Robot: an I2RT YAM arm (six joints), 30 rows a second.
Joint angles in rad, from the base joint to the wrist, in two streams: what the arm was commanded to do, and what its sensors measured. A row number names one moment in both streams.
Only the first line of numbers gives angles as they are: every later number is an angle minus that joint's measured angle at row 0.
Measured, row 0:
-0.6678, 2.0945, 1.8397, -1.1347, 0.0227, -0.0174
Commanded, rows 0 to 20:
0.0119, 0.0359, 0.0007, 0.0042, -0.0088, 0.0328
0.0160, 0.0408, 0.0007, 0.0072, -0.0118, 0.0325
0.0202, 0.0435, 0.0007, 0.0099, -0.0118, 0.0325
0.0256, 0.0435, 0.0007, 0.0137, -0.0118, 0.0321
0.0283, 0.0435, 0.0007, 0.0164, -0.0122, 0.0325
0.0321, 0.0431, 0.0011, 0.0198, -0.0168, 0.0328
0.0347, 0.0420, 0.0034, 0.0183, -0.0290, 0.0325
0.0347, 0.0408, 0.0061, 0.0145, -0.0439, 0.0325
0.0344, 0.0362, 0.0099, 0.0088, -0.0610, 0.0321
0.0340, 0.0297, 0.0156, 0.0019, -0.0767, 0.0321
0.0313, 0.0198, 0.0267, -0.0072, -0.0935, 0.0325
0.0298, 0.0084, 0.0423, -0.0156, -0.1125, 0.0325
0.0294, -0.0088, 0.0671, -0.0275, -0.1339, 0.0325
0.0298, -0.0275, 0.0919, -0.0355, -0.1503, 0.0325
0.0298, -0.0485, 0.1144, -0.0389, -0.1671, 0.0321
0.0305, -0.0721, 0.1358, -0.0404, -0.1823, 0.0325
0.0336, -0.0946, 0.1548, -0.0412, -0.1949, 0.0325
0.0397, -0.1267, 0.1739, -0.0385, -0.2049, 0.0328
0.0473, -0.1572, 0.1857, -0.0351, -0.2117, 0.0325
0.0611, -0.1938, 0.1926, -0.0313, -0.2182, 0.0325
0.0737, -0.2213, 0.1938, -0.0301, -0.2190, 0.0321
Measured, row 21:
0.0393, -0.0961, 0.1426, -0.0271, -0.1598, 0.0271
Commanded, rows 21 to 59:
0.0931, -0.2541, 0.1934, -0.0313, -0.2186, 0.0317
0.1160, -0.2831, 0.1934, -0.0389, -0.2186, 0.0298
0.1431, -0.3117, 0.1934, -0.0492, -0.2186, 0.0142
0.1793, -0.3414, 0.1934, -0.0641, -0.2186, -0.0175
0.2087, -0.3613, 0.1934, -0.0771, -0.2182, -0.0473
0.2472, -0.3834, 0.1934, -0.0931, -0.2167, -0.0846
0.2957, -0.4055, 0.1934, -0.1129, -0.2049, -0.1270
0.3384, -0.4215, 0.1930, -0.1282, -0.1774, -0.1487
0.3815, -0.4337, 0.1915, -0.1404, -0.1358, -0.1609
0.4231, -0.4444, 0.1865, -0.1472, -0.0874, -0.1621
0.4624, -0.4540, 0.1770, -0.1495, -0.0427, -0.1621
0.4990, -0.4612, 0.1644, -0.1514, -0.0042, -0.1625
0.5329, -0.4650, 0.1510, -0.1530, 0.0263, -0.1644
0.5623, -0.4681, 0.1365, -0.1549, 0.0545, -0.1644
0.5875, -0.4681, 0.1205, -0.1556, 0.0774, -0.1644
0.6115, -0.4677, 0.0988, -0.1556, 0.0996, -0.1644
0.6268, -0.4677, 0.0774, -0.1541, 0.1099, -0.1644
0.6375, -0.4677, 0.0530, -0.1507, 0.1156, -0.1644
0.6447, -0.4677, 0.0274, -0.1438, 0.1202, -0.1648
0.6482, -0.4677, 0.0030, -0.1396, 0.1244, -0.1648
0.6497, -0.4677, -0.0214, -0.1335, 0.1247, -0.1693
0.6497, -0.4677, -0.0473, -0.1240, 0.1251, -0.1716
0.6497, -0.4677, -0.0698, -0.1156, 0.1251, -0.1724
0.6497, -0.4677, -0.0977, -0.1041, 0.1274, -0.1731
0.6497, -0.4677, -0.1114, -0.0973, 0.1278, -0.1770
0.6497, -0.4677, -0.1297, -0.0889, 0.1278, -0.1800
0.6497, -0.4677, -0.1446, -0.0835, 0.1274, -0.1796
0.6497, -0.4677, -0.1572, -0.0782, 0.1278, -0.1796
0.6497, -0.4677, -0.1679, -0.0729, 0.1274, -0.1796
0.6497, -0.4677, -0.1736, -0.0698, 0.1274, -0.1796
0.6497, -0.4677, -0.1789, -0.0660, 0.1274, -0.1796
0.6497, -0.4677, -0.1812, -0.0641, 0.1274, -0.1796
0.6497, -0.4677, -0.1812, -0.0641, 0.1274, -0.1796
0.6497, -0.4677, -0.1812, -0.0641, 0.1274, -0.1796
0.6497, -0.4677, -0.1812, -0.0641, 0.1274, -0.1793
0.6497, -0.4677, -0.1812, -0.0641, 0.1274, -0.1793
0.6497, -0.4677, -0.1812, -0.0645, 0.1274, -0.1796
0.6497, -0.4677, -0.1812, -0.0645, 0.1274, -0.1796
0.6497, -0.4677, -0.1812, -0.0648, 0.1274, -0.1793
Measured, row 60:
0.6474, -0.4593, -0.1801, -0.0645, 0.1225, -0.1697
